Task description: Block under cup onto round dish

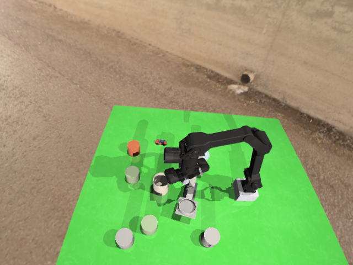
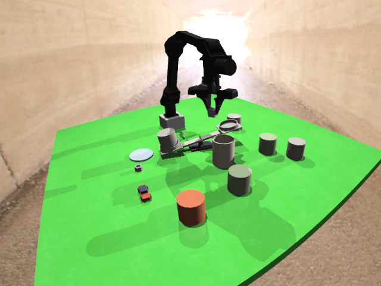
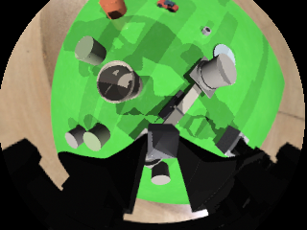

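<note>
My gripper tip is now 130 mm past the pale blue round dish, 270 mm to the left of it and 150 mm above it. Also, from my gripper tip: balance (50 mm behind, 30 mm to the right, 110 mm below); nut (30 mm behind, 310 mm to the right, 140 mm below); toy car (120 mm ahead, 340 mm to the right, 140 mm below).
</note>
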